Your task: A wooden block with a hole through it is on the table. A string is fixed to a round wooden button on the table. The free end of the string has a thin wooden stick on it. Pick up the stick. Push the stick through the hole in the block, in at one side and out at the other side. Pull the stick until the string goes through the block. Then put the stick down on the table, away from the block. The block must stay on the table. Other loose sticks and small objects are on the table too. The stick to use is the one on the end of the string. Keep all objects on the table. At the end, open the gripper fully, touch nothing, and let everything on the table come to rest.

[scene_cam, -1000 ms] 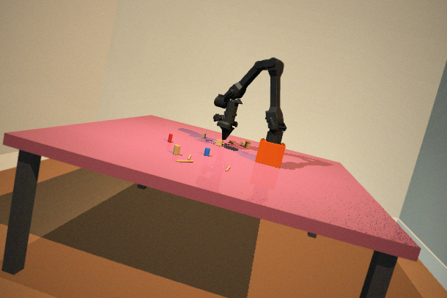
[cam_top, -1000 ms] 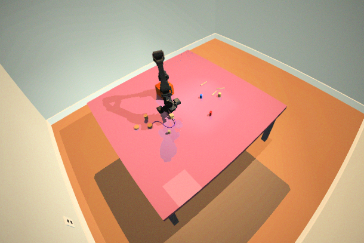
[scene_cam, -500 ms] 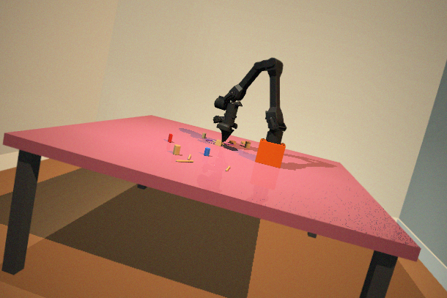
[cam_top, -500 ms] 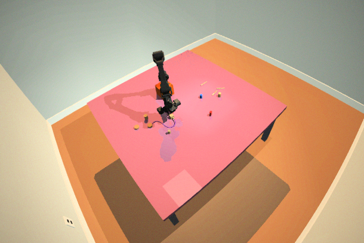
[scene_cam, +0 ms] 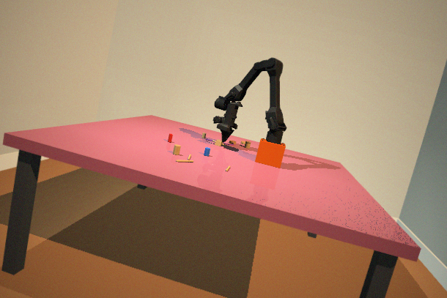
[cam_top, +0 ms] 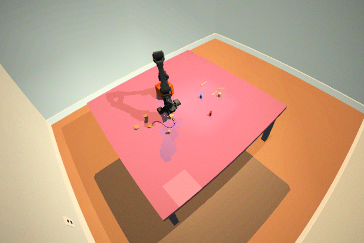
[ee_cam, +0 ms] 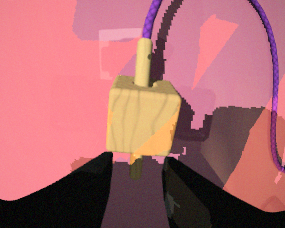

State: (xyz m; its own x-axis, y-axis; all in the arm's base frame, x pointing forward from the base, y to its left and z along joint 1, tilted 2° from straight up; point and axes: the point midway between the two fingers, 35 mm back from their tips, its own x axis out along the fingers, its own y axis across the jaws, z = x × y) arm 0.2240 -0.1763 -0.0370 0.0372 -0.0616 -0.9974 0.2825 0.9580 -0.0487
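My gripper tip is now 2 cm short of the wooden block, 1 cm to the left of it and 1 cm above it. Round my gripper tip: round wooden button: 18 cm to the right, 6 cm behind, 2 cm below; then thin wooden stick: 3 cm ahead, 1 cm to the right, 1 cm below; then red peg: 25 cm ahead, 20 cm to the left, 1 cm below.
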